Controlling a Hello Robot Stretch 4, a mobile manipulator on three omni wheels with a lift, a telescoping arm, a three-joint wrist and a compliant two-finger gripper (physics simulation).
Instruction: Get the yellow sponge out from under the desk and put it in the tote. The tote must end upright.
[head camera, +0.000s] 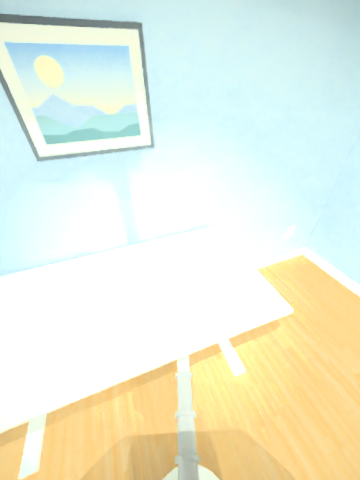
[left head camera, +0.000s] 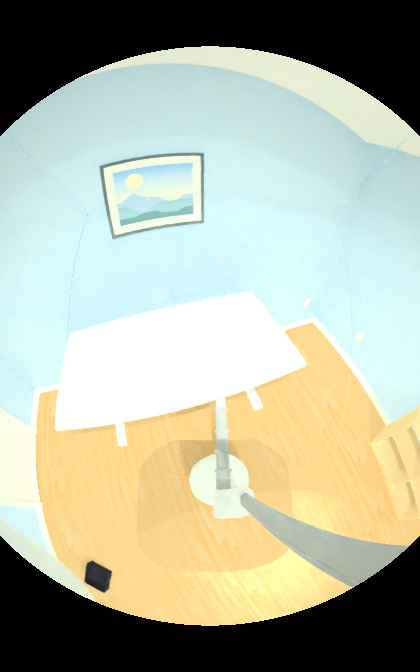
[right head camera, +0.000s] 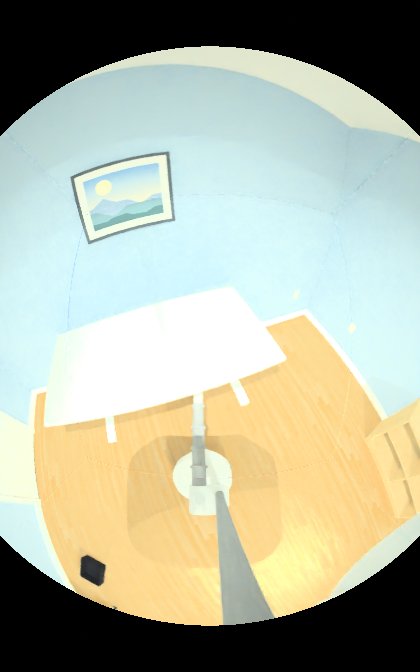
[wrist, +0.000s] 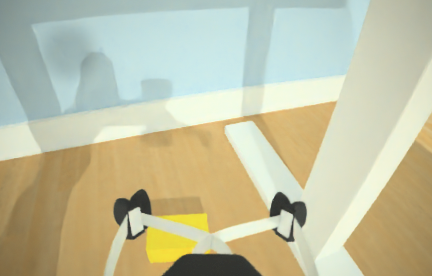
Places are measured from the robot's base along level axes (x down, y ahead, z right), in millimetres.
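Pixels of known places: gripper, fingertip midpoint: (wrist: 210, 207).
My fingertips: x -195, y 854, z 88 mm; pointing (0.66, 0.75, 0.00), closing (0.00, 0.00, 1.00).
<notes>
For each thing: its middle in the pictures, then the offset to it from my fingertips. "*": a spot on its surface instead. Level surfaces: height alone.
- yellow sponge, body centre: (wrist: 178, 237) dx +200, dy +78, dz -51 mm
- white desk, surface height: dx -498 mm
- thick white desk leg, surface spot: (wrist: 375, 100) * dx -85, dy +63, dz +162 mm
- wall's baseboard, surface spot: (wrist: 200, 107) * dx +168, dy +437, dz -27 mm
The yellow sponge (wrist: 176, 240) lies on the floor under the desk, low in the wrist view and left of its middle. My gripper (wrist: 210, 207) is open, its fingertips wide apart. The sponge shows beyond and between the fingers, nearer the left fingertip, partly covered by the finger links; it is not held. The white desk (head camera: 140, 310) (left head camera: 175, 365) (right head camera: 160, 355) hides my gripper in the three head views, where the arm (head camera: 186, 415) (left head camera: 221, 440) (right head camera: 198, 440) runs in under its front edge. A black box-shaped thing (left head camera: 98, 576) (right head camera: 93, 570) stands on the floor at lower left; I cannot tell whether it is the tote.
A thick white desk leg (wrist: 375, 100) rises at the right of the wrist view, close to the right finger. A white foot bar (wrist: 262, 160) runs along the floor beside it. The wall's baseboard (wrist: 200, 107) lies behind. A wooden shelf unit (left head camera: 384, 445) (right head camera: 378, 440) stands at the right.
</notes>
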